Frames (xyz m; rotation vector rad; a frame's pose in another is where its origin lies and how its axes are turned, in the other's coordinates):
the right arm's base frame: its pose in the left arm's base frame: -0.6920 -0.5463 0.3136 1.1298 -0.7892 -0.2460
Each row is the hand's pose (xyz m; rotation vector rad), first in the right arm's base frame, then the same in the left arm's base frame.
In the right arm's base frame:
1: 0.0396 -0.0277 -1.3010 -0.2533 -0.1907 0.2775
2: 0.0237 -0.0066 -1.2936 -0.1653 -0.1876 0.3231
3: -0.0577 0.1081 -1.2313 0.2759 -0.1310 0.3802
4: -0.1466 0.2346 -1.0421 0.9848 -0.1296 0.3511
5: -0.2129 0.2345 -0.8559 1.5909 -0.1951 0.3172
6: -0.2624 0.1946 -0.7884 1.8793 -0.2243 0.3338
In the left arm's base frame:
1: 0.2177 0.3476 0.0521 0.7555 -1.0422 -0.2154
2: 0.1971 0.3602 0.0651 0.8170 -1.0842 -0.1436
3: 0.0739 0.4104 0.1423 1.2024 -1.1620 0.1127
4: -0.1426 0.3793 0.2514 1.8630 -1.2609 0.4244
5: -0.3150 0.2830 0.2587 2.4213 -1.3561 0.7034
6: -0.3875 0.2448 0.2152 2.6605 -1.3985 0.8951

